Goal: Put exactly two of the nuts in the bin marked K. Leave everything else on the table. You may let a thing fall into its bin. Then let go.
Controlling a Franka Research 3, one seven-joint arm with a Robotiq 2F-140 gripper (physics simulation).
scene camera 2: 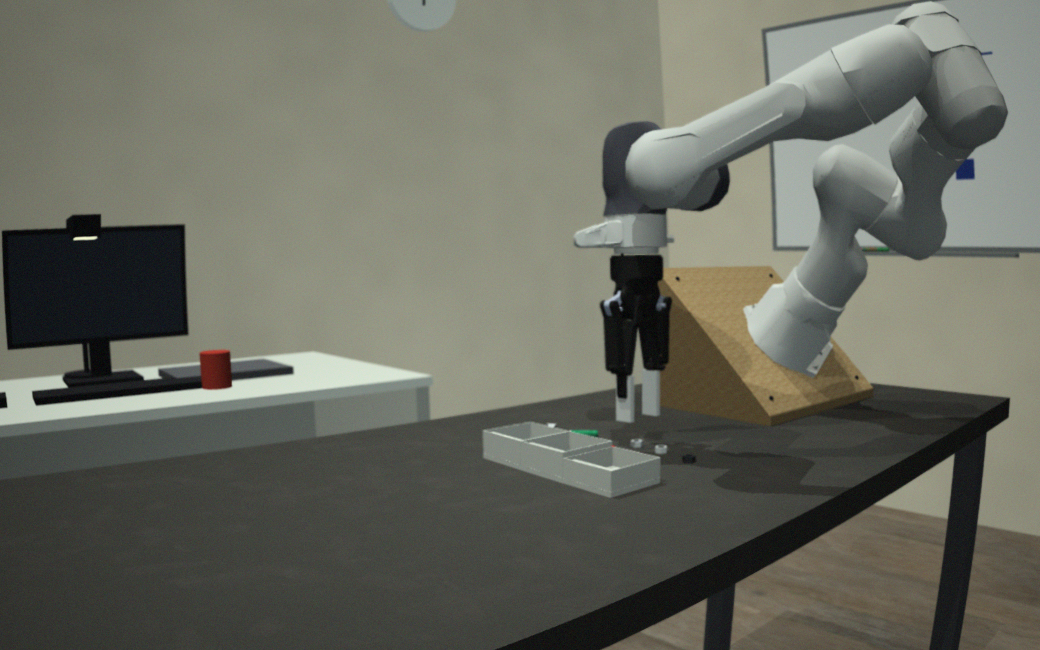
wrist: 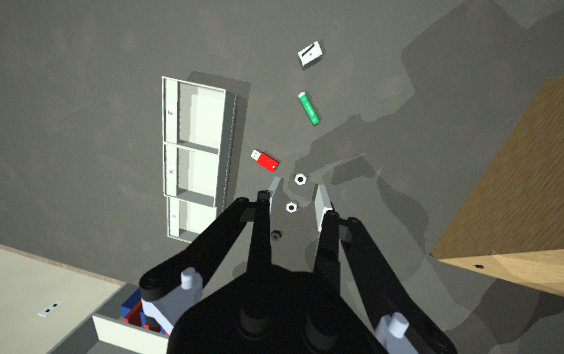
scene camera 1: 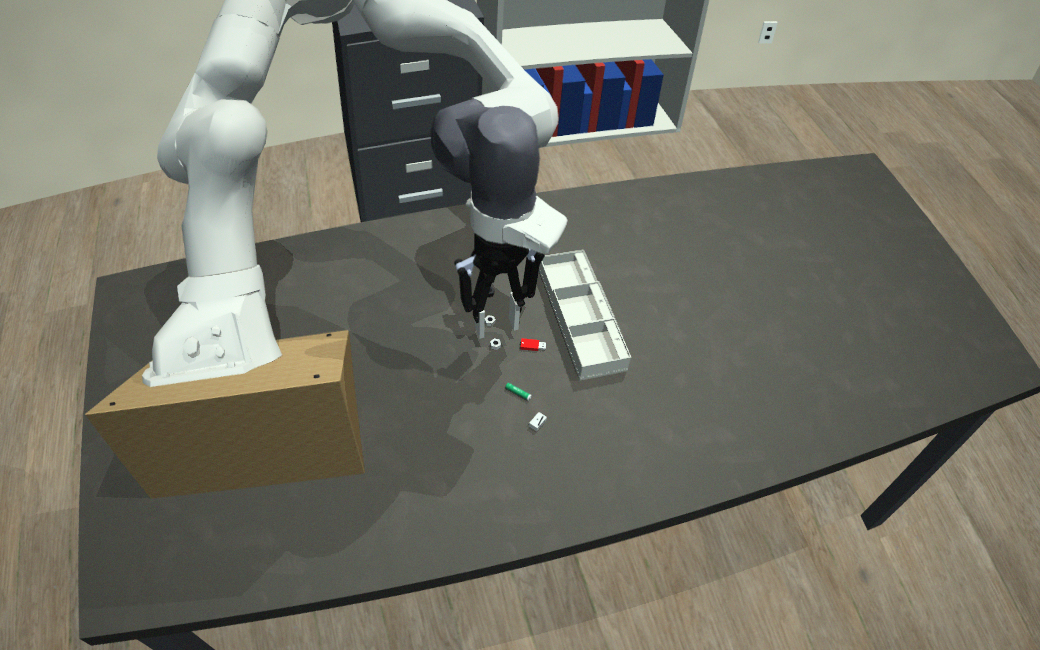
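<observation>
My gripper (scene camera 1: pixel 498 331) (scene camera 2: pixel 638 416) (wrist: pixel 297 190) is partly open and empty, pointing down above the table around the nuts. One silver nut (scene camera 1: pixel 491 344) (scene camera 2: pixel 636 443) (wrist: pixel 296 179) lies nearest the red stick. A second silver nut (scene camera 1: pixel 494 319) (scene camera 2: pixel 661 449) (wrist: pixel 287 207) shows between the fingers in the wrist view. A small black nut-like piece (scene camera 2: pixel 688 459) (wrist: pixel 276 235) lies beyond it, partly behind the gripper in the first scene view. The three-bin tray (scene camera 1: pixel 604 370) (scene camera 2: pixel 529 458) (wrist: pixel 230 135) stands beside them; its letters are too small to read surely.
A red USB stick (scene camera 1: pixel 530 344) (wrist: pixel 267 161) lies between nuts and tray. A green battery-like cylinder (scene camera 1: pixel 517 390) (scene camera 2: pixel 585 433) (wrist: pixel 308 109) and a white sharpener (scene camera 1: pixel 537 420) (wrist: pixel 310 54) lie farther along. The wooden base block (scene camera 1: pixel 253 436) (scene camera 2: pixel 709 367) (wrist: pixel 515 190) stands on the other side.
</observation>
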